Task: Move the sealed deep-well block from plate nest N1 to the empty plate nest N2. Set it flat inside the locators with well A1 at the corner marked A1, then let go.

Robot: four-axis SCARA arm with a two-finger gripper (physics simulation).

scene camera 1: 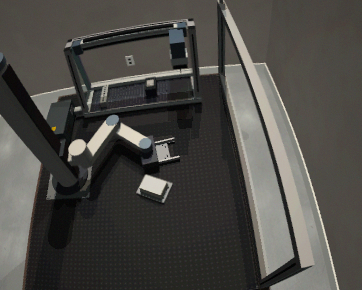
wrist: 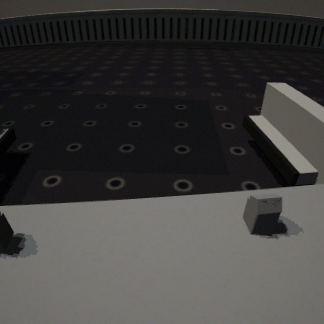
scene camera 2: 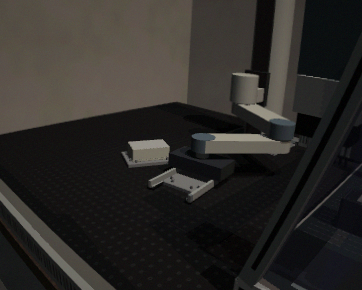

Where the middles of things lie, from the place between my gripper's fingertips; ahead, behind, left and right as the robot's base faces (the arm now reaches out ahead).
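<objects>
Relative to the plate nest N2 [wrist: 194, 251], my hand is 1 cm above it, 13 cm past it and 2 cm to the left of it. I also see the sealed deep-well block [scene camera 2: 148, 150], and it is 2 cm above my hand, 14 cm behind it and 24 cm to the right of it.
</objects>
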